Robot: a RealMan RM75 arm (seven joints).
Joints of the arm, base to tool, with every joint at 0 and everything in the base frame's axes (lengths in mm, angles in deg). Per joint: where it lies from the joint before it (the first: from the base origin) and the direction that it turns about. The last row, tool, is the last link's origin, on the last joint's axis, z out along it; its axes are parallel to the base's.
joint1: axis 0 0 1 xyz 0.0 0.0 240.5
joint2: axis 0 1 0 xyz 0.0 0.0 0.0
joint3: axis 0 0 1 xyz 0.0 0.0 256.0
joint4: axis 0 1 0 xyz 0.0 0.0 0.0
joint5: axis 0 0 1 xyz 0.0 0.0 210.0
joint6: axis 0 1 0 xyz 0.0 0.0 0.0
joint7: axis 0 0 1 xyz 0.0 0.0 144.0
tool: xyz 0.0 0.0 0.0
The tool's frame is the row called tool.
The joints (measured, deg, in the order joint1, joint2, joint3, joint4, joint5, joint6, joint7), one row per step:
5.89 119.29 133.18 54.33 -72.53 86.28 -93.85
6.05 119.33 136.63 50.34 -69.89 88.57 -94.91
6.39 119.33 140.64 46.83 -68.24 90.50 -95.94
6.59 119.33 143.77 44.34 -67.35 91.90 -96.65
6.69 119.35 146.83 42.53 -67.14 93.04 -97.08
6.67 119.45 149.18 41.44 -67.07 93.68 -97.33
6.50 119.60 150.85 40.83 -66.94 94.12 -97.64
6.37 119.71 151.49 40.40 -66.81 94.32 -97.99
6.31 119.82 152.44 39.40 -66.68 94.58 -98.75
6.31 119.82 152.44 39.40 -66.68 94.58 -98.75
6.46 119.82 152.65 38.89 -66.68 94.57 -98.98
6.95 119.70 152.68 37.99 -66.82 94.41 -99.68
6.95 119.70 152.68 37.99 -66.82 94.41 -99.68
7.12 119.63 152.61 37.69 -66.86 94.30 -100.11
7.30 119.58 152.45 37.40 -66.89 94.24 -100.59
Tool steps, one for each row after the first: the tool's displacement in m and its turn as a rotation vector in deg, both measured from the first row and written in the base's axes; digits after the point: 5 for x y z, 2 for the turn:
0.00986 -0.00730 0.00628 3.02 4.21 -1.03
0.01985 -0.01401 0.01350 6.41 7.43 -2.27
0.02734 -0.01976 0.01847 8.99 9.59 -3.26
0.03411 -0.02546 0.02307 11.20 11.10 -4.29
0.03925 -0.03006 0.02655 12.98 12.12 -5.24
0.04300 -0.03424 0.02907 14.46 12.71 -5.94
0.04486 -0.03646 0.02926 15.15 12.97 -6.30
0.04787 -0.03921 0.02861 16.12 13.37 -6.90
0.04787 -0.03921 0.02861 16.12 13.37 -6.90
0.04855 -0.03897 0.02767 16.25 13.60 -7.08
0.04875 -0.03652 0.02546 16.21 13.58 -7.13
0.04875 -0.03652 0.02546 16.21 13.58 -7.13
0.04881 -0.03549 0.02470 16.25 13.36 -7.12
0.04849 -0.03434 0.02359 16.22 13.12 -7.00

